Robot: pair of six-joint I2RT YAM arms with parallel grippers.
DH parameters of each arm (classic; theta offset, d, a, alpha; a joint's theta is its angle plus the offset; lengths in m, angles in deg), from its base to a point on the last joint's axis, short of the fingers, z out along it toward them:
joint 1: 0 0.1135 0.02 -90
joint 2: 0 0 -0.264 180
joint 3: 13.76 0 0.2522 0
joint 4: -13.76 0 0.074 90
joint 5: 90 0 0 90
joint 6: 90 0.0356 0 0
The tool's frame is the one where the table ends.
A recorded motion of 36 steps. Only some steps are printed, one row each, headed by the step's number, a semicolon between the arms.
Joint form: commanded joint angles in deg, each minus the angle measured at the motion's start. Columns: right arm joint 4, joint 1, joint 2, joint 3, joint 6, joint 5; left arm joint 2, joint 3, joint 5, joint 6, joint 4, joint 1.
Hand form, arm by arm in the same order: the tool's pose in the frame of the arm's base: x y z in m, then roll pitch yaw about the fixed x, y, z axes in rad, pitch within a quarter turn. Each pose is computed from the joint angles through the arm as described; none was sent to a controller.
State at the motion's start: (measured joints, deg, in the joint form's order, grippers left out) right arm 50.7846 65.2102 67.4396 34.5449 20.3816 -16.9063; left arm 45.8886 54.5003 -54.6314 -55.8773 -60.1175 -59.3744
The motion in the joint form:
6: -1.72 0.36 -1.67 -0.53 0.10 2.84; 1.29 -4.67 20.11 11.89 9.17 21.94
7: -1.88 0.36 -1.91 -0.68 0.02 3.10; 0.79 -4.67 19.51 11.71 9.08 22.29
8: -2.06 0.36 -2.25 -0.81 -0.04 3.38; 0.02 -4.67 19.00 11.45 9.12 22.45
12: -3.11 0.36 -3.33 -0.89 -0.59 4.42; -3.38 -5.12 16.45 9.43 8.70 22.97
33: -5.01 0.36 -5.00 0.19 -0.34 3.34; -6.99 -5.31 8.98 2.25 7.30 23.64
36: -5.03 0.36 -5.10 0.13 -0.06 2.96; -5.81 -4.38 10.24 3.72 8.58 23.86
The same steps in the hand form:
6: 0.0976 0.2359 0.3086 0.7452 1.1672 2.1881; 0.1323 -0.0759 0.3012 -2.8907 0.8828 -2.6726
7: 0.0974 0.2351 0.3084 0.7472 1.1676 2.1853; 0.1315 -0.0737 0.3024 -2.8820 0.8921 -2.6508
8: 0.0971 0.2340 0.3087 0.7462 1.1668 2.1793; 0.1297 -0.0715 0.3043 -2.8601 0.9026 -2.6222
12: 0.0965 0.2310 0.3107 0.7386 1.1692 2.1523; 0.1210 -0.0619 0.3092 -2.7655 0.9362 -2.4865
33: 0.0941 0.2273 0.3205 0.7067 1.1631 2.1422; 0.1104 -0.0481 0.3152 -2.5658 0.9724 -2.1528
36: 0.0937 0.2270 0.3204 0.7118 1.1615 2.1546; 0.1148 -0.0513 0.3194 -2.5661 0.9712 -2.1777

